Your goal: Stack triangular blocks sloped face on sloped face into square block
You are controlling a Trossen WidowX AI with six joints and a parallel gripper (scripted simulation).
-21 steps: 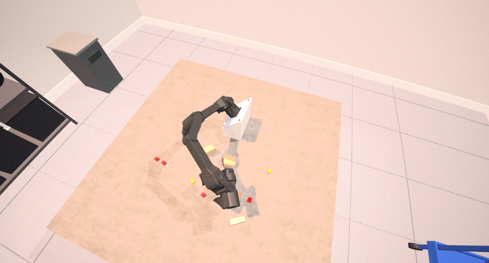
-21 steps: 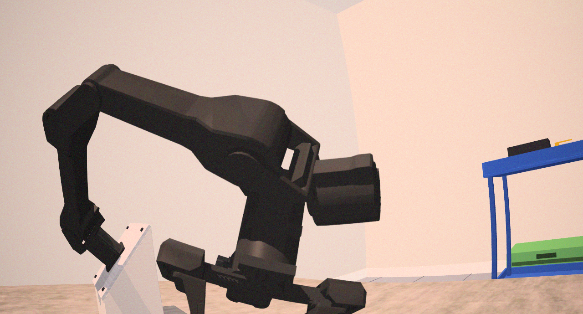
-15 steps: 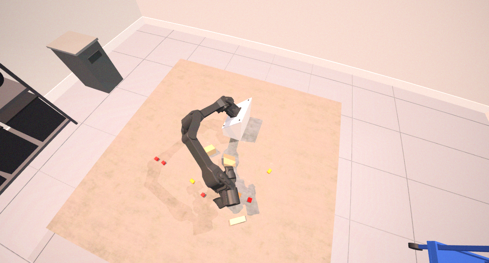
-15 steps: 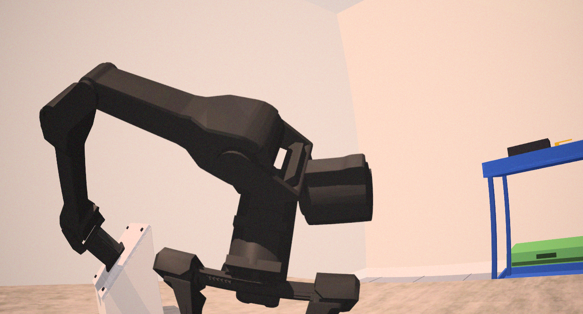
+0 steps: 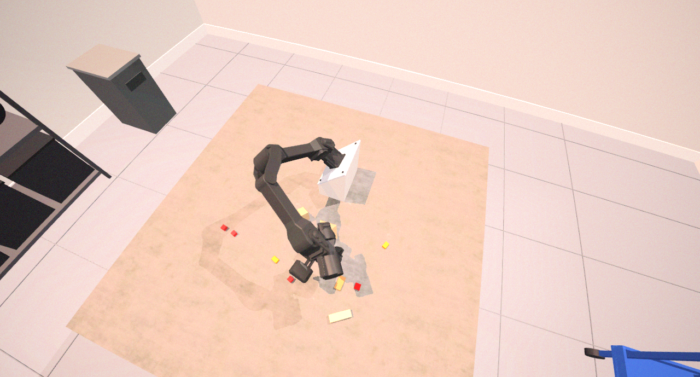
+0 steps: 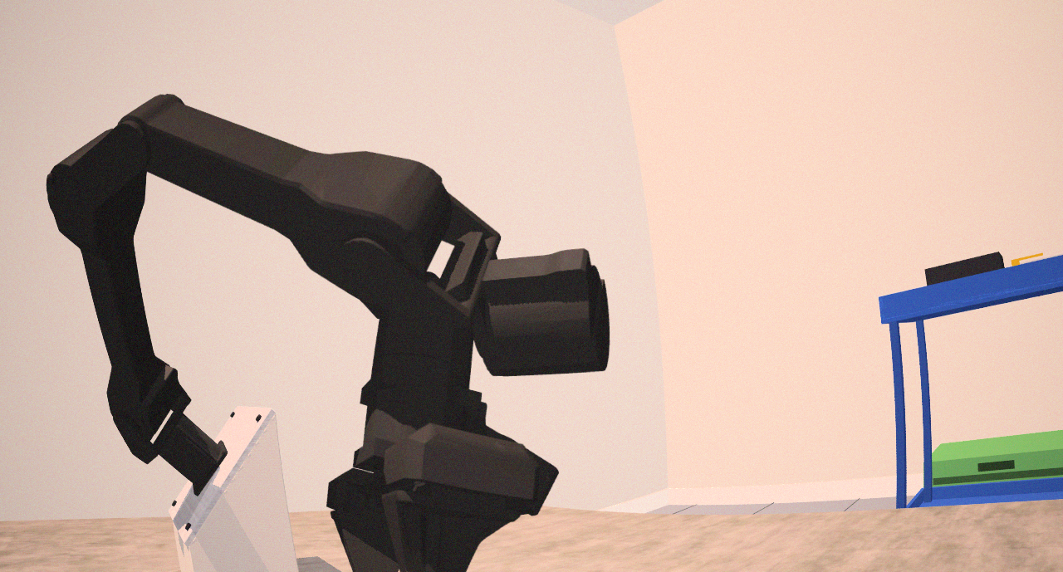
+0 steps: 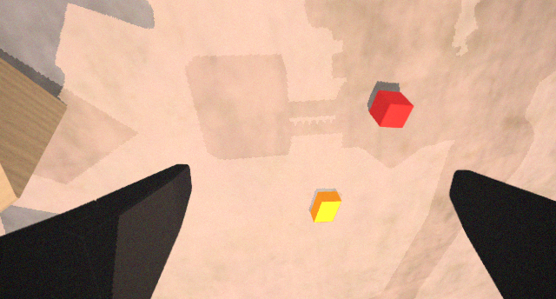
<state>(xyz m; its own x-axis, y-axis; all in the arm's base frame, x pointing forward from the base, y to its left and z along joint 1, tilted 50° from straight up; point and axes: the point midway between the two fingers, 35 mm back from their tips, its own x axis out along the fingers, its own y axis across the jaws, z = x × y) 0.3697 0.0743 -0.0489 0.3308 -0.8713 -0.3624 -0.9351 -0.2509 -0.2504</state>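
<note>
The wooden triangular block is 140 mm behind my gripper tip, 70 mm below it and 10 mm to the right of it. The rest, counted from my gripper tip: long block: 180 mm to the left, 100 mm ahead, 80 mm below.
</note>
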